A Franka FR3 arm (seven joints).
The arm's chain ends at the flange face. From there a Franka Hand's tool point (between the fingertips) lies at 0.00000 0.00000 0.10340 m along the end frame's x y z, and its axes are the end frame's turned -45 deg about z.
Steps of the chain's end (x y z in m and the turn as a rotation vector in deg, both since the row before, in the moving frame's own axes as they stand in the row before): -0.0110, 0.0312, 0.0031, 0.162, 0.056, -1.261; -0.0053, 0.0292, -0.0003, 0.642, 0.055, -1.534; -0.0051, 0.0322, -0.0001, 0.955, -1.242, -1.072; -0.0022, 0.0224, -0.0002, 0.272, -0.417, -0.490; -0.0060, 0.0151, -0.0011, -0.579, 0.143, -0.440
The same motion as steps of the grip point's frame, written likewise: -0.0296, 0.0141, 0.0031, 0.075, 0.154, -1.261; -0.0235, 0.0161, -0.0003, 0.415, 0.493, -1.534; -0.0268, 0.0164, -0.0001, 1.554, -0.203, -1.072; -0.0176, 0.0134, -0.0002, 0.487, -0.103, -0.490; -0.0155, 0.0074, -0.0011, -0.511, -0.308, -0.440
